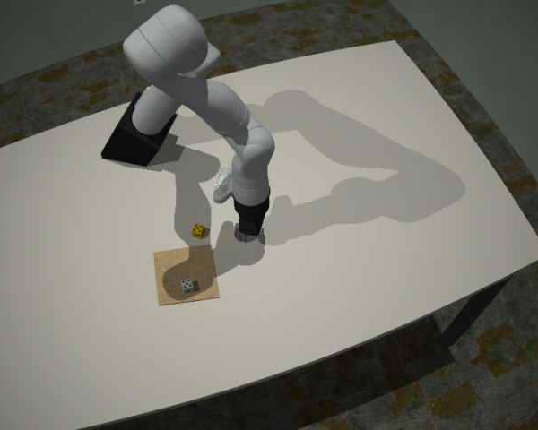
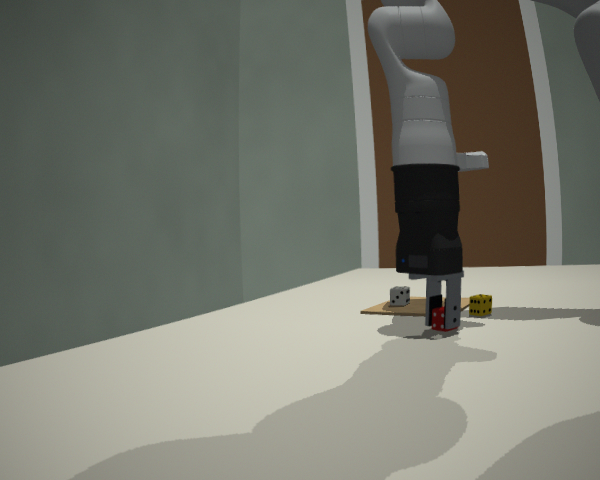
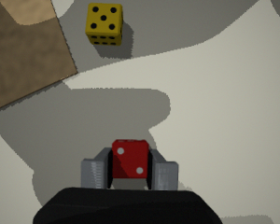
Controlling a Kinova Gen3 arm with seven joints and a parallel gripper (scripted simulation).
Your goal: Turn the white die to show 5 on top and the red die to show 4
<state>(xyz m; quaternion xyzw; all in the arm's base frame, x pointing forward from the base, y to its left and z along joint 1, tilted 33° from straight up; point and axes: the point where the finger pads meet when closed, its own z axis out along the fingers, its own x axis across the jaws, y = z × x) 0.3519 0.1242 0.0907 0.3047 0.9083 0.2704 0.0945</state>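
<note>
The yellow die lies 40 mm behind my hand, 100 mm to the right of it and 10 mm below it. Round my hand: red die (10 mm below); then white die (100 mm ahead, 160 mm to the right, 10 mm below); then brown mat (60 mm ahead, 160 mm to the right, 20 mm below).
</note>
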